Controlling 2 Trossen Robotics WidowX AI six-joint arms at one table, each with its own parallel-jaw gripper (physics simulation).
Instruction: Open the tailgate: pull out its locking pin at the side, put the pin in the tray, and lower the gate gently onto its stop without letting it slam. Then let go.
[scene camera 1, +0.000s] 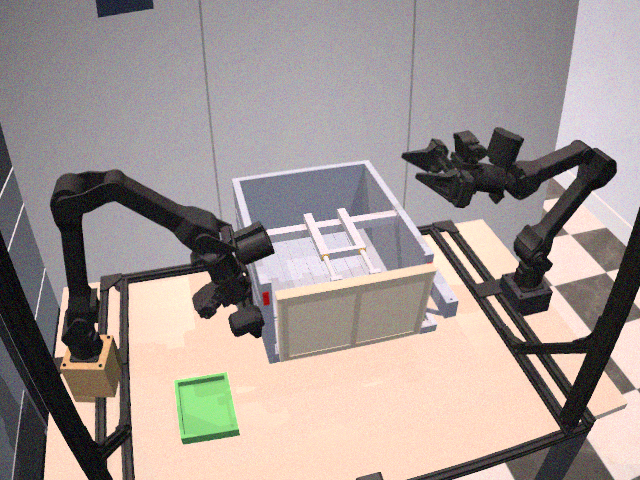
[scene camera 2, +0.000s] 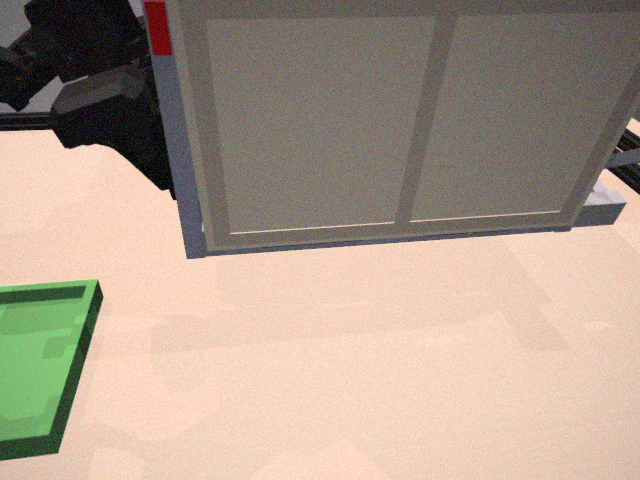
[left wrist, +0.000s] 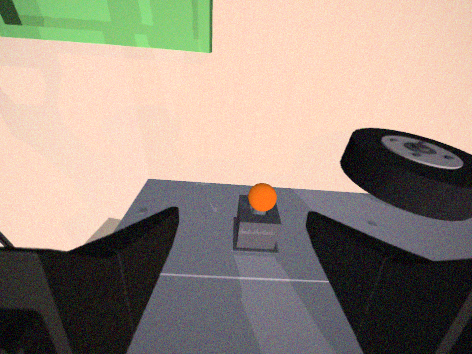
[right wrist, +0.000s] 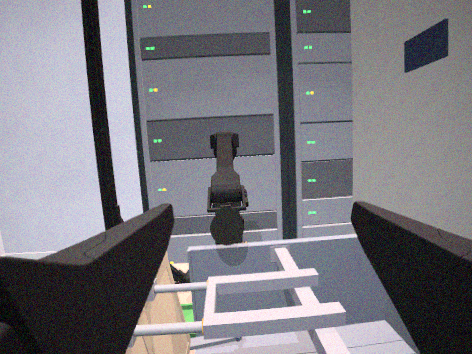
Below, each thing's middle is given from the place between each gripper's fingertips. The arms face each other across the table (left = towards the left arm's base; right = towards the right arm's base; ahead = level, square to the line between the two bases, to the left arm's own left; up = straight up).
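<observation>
The orange-headed locking pin (left wrist: 262, 197) is 30 cm to the left of my right hand, 31 cm below it and 1 cm behind it. Going by its middle, the pin is nearer to my left hand than to my right hand.
As for my left hand, it's 1 cm short of the pin and 2 cm to the left of it.
</observation>
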